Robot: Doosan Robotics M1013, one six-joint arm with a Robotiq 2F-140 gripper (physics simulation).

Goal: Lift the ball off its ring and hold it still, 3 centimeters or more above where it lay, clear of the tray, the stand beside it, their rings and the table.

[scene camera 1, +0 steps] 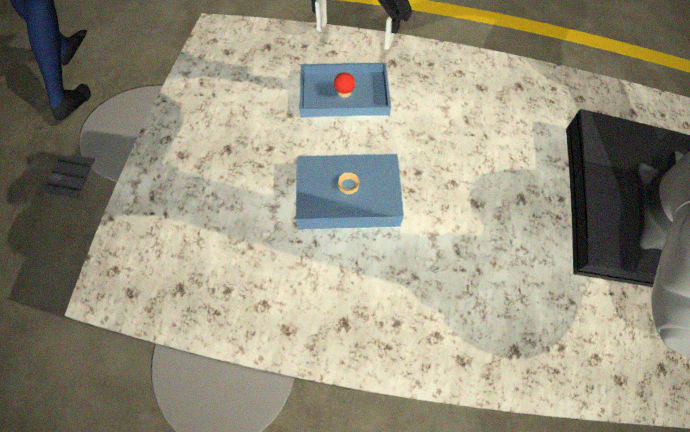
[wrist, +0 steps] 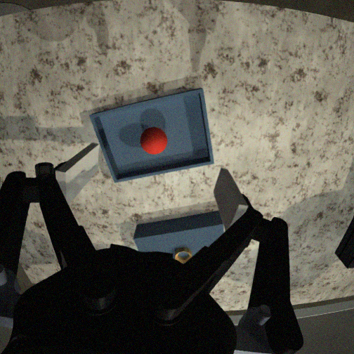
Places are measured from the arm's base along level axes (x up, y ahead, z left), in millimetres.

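Pixels of known places: gripper, fingertip midpoint: [scene camera 1: 354, 35]; arm's base, origin of the base link: [scene camera 1: 674, 214].
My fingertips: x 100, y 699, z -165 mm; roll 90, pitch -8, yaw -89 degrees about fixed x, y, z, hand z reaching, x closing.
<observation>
For each thing: its middle in the pictures, then the offset to it from my fingertips. "*": a spot on its surface instead. Level surfaces: height alone.
- red ball, body centre: [scene camera 1: 344, 83] dy +18, dx -134, dz +8 mm
- blue tray, body centre: [scene camera 1: 344, 88] dy +18, dx -153, dz +8 mm
- orange ring, surface spot: [scene camera 1: 348, 190] * dy -54, dx -111, dz +272 mm
- speckled table, its level: dx -167 mm
The red ball [scene camera 1: 344, 82] [wrist: 154, 140] rests on its ring [scene camera 1: 344, 94] inside the blue tray [scene camera 1: 346, 111] [wrist: 165, 173]. In the wrist view the ball hides its ring. The blue stand [scene camera 1: 315, 203] [wrist: 177, 226] is beside the tray and bears another orange ring [scene camera 1: 348, 190] [wrist: 183, 262] on top. My gripper [scene camera 1: 354, 37] [wrist: 158, 168] is open and empty. Its fingers show at the top edge of the scene view, above the table. In the wrist view the ball lies ahead of the gap between the fingertips, a little toward the top of the view.
The speckled table [scene camera 1: 229, 295] [wrist: 280, 115] bears the tray and stand. A black base block [scene camera 1: 605, 193] with the pale robot arm [scene camera 1: 677, 295] is at the right of the scene view. A person's legs [scene camera 1: 45, 55] show beyond the table's left edge.
</observation>
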